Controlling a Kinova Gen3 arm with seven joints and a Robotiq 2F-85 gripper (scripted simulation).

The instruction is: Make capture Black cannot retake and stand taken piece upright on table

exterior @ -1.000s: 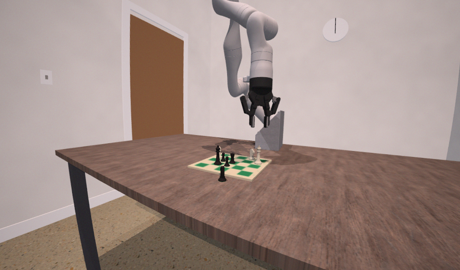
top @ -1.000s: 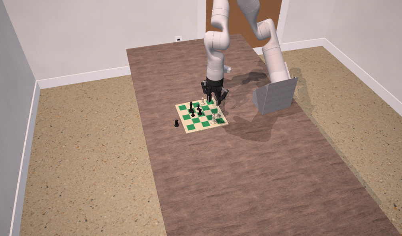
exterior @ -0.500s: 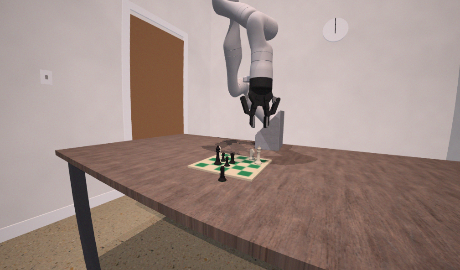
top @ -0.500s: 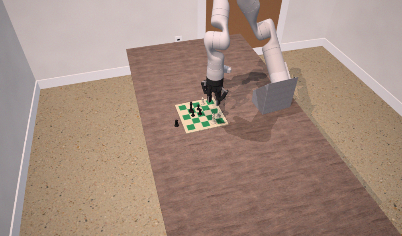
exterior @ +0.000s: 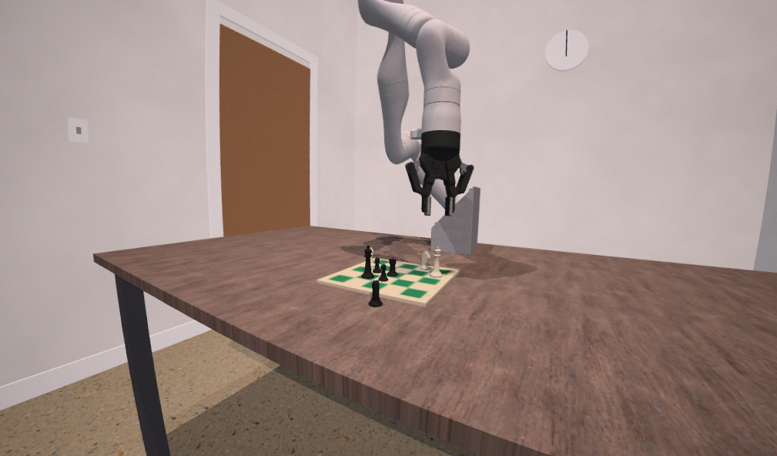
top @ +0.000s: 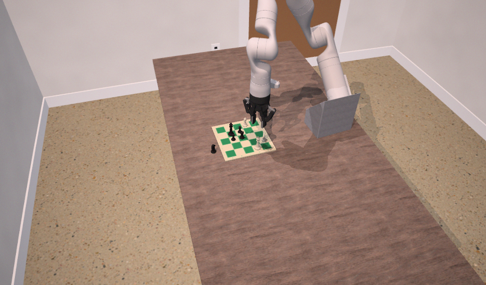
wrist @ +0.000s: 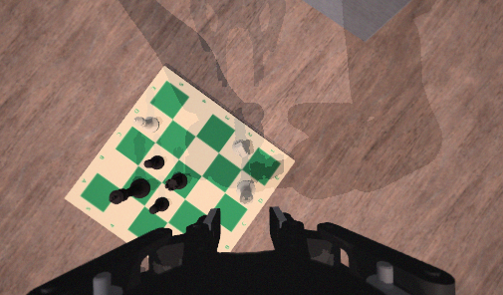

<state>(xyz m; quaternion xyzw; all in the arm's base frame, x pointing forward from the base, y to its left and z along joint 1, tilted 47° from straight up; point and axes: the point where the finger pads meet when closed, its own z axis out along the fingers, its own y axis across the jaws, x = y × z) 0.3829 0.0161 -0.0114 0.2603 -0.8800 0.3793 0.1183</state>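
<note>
Right now the cream chessboard is 30 mm ahead of my hand, 80 mm to the right of it and 140 mm below it. Also, from my hand: white pawn: 10 mm behind, 150 mm to the right, 120 mm below; then black king: 70 mm ahead, 120 mm to the right, 110 mm below.
</note>
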